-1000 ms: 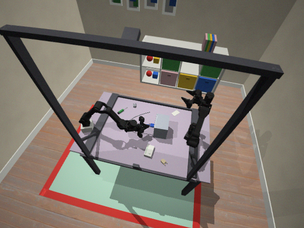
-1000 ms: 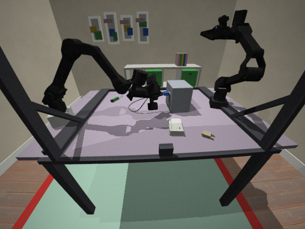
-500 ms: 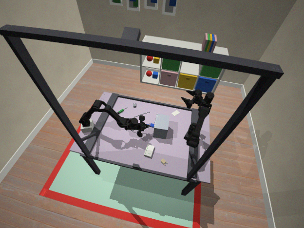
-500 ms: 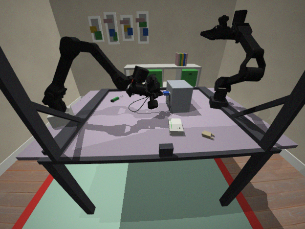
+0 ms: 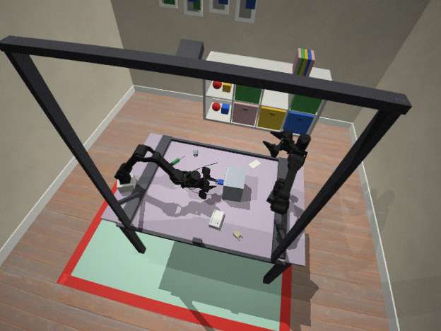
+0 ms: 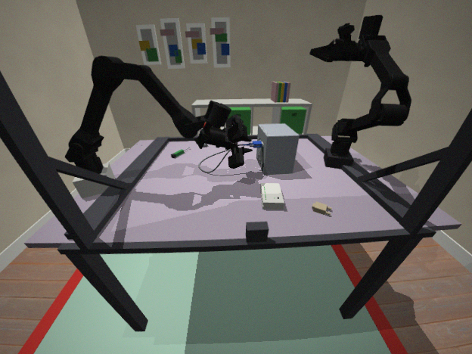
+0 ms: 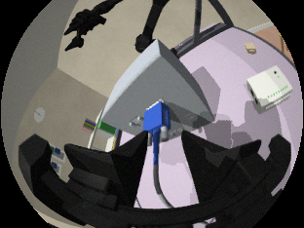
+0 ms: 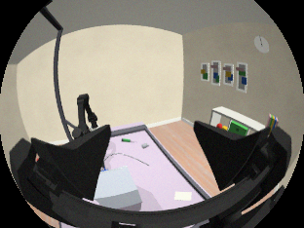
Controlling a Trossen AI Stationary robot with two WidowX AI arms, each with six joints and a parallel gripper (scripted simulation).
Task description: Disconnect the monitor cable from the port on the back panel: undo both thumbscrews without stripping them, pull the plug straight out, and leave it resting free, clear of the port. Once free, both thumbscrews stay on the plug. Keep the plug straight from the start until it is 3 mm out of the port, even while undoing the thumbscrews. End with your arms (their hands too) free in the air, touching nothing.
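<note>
Now: left hand 20 mm short of the blue plug, 50 mm to the left of it and 10 mm above it. Also, from my left hand: back panel (50 mm ahead, 80 mm to the right, 40 mm below); grey box (40 mm ahead, 140 mm to the right, 40 mm below); white device (180 mm behind, 50 mm to the right, 110 mm below).
</note>
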